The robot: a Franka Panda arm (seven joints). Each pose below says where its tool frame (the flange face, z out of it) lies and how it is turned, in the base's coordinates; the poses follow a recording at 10 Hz.
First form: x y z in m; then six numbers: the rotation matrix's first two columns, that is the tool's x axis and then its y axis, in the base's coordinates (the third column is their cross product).
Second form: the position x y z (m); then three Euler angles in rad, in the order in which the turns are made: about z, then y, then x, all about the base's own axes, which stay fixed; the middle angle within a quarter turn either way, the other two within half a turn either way. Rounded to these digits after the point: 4 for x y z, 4 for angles.
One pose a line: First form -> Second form
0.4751 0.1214 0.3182 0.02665 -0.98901 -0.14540 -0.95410 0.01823 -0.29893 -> 0.4751 0.1214 0.3182 1.5429 0.3029 -2.9873
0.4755 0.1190 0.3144 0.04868 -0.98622 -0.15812 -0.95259 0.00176 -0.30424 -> 0.4755 0.1190 0.3144 1.5197 0.3050 -2.9673
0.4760 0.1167 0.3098 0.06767 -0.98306 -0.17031 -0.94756 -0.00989 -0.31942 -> 0.4760 0.1167 0.3098 1.4995 0.3176 -2.9477
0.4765 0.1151 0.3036 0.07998 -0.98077 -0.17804 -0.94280 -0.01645 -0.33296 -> 0.4765 0.1151 0.3036 1.4862 0.3296 -2.9346
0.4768 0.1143 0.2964 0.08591 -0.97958 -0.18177 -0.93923 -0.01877 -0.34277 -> 0.4768 0.1143 0.2964 1.4796 0.3388 -2.9277
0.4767 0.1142 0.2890 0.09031 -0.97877 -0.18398 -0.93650 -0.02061 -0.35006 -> 0.4767 0.1142 0.2890 1.4747 0.3457 -2.9231
